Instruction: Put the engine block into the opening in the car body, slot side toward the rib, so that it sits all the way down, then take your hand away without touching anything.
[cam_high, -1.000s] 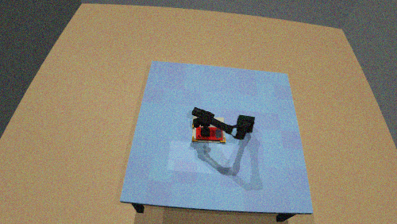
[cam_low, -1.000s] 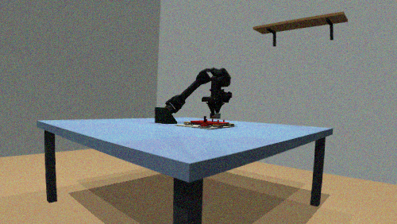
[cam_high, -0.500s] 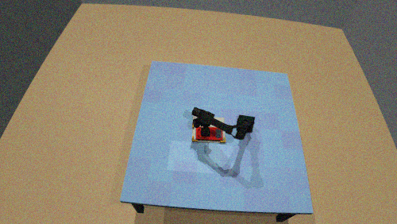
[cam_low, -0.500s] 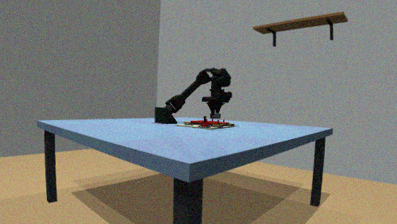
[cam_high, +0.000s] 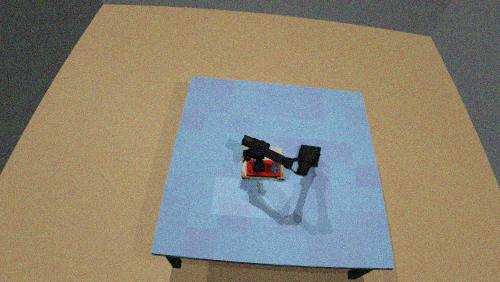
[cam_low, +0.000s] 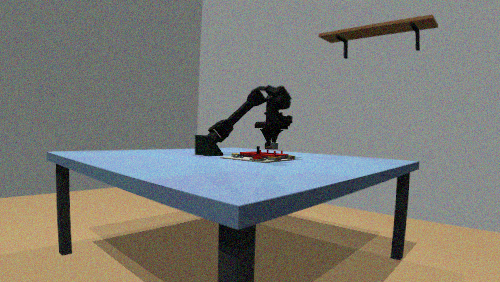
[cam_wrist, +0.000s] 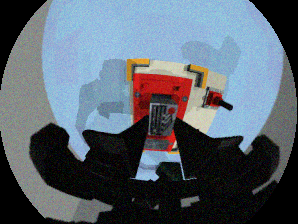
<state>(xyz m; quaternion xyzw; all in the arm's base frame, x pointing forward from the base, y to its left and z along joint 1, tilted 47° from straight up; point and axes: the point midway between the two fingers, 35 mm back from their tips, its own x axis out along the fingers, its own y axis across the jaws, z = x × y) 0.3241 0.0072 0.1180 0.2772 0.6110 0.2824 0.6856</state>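
My gripper tip is 10 mm above the engine block.
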